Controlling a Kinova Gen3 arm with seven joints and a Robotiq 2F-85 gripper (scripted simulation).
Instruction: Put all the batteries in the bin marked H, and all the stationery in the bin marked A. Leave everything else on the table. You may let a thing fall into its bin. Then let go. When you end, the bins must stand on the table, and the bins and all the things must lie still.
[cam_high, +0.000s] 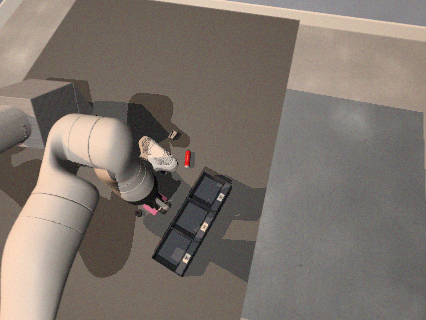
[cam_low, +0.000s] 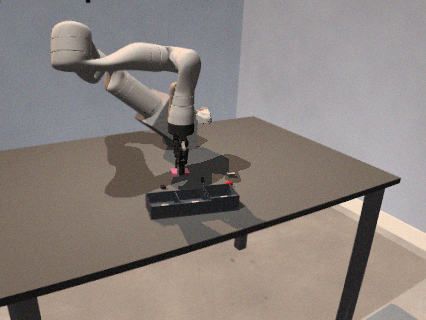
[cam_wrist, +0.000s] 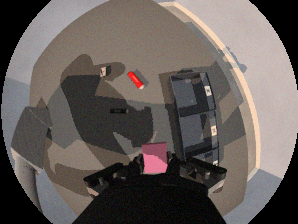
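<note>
The small white thing lies 21 cm to the left of my hand, 8 cm below it and 5 cm behind it. The rest, counted from my hand: dark round thing 8 cm below, 6 cm behind, 3 cm to the right; then three joined bins 10 cm ahead, 6 cm below, 1 cm to the right; then flat pink piece 2 cm below.
</note>
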